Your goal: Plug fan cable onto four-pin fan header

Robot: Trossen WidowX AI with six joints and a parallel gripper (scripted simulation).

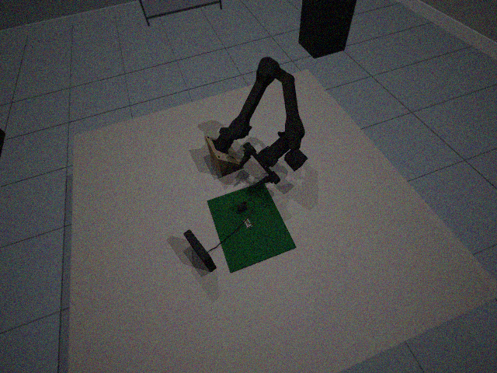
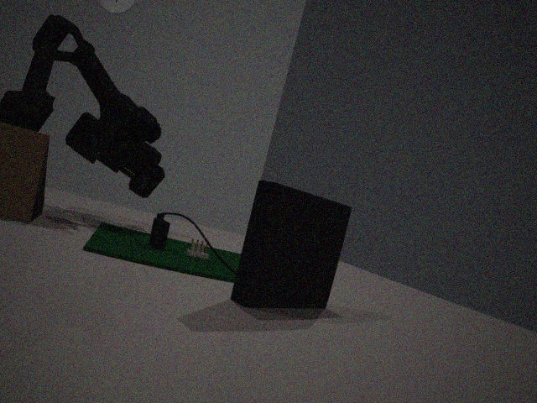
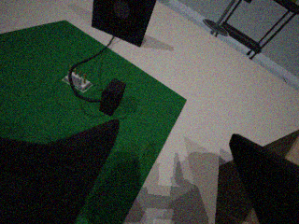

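My gripper tip is 80 mm short of the black plug, 50 mm to the left of it and 60 mm above it. Also, from my gripper tip: green board: 140 mm ahead, 40 mm to the right, 100 mm below; then white four-pin fan header: 140 mm ahead, 50 mm to the right, 90 mm below; then black fan: 200 mm ahead, 220 mm to the right, 30 mm below.
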